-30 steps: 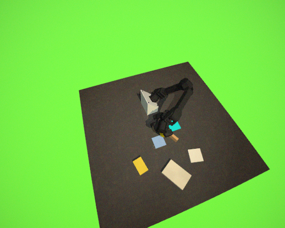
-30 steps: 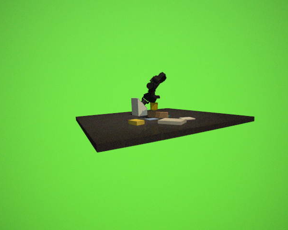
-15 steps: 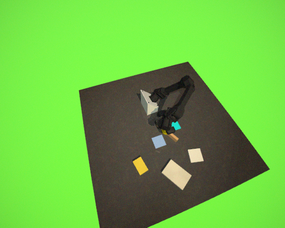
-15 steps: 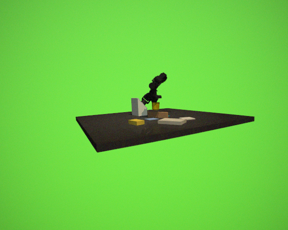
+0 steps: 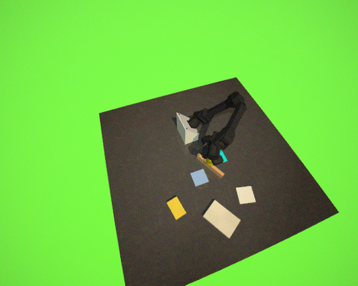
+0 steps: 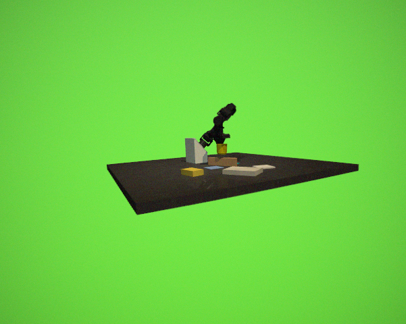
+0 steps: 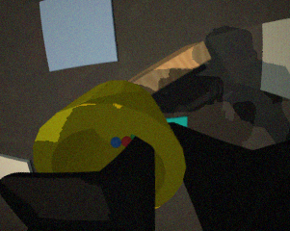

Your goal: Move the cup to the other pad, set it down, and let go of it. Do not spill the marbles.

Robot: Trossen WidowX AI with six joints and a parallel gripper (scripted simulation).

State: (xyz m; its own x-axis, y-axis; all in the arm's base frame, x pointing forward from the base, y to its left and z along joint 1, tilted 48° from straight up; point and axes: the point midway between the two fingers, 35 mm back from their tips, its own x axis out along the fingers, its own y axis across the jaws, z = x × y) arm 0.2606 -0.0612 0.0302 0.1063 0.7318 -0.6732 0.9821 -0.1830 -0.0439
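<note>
Right now my gripper tip is 90 mm to the right of the cyan pad and 120 mm above it. Also, from my gripper tip: wooden bar (30 mm ahead, 10 mm to the right, 90 mm below); then light blue pad (60 mm ahead, 110 mm to the right, 120 mm below); then yellow cup (20 mm ahead).
</note>
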